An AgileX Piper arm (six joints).
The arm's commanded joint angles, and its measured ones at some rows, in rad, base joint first. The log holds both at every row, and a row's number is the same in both.
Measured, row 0:
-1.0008, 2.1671, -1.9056, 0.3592, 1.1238, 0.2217
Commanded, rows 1 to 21:
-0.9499, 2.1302, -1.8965, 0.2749, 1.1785, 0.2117
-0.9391, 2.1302, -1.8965, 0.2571, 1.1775, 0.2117
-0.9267, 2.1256, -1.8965, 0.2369, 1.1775, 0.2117
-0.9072, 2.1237, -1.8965, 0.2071, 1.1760, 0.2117
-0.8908, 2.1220, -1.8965, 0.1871, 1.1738, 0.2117
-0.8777, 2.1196, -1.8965, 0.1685, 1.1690, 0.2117
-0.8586, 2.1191, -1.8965, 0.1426, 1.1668, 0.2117
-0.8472, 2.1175, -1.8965, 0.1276, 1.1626, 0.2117
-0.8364, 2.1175, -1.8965, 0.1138, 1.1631, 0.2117
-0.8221, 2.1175, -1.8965, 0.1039, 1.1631, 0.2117
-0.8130, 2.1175, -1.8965, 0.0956, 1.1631, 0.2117
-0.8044, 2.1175, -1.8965, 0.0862, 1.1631, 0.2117
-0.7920, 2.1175, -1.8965, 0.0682, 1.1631, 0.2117
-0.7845, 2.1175, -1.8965, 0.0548, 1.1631, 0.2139
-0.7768, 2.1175, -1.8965, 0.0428, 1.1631, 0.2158
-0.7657, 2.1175, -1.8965, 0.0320, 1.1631, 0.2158
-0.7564, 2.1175, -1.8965, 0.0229, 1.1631, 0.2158
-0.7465, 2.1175, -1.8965, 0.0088, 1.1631, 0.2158
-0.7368, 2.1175, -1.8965, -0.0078, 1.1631, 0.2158
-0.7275, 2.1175, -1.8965, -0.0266, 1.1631, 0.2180
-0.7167, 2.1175, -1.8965, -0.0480, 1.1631, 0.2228
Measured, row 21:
-0.7525, 2.1351, -1.9056, 0.0259, 1.1243, 0.2193
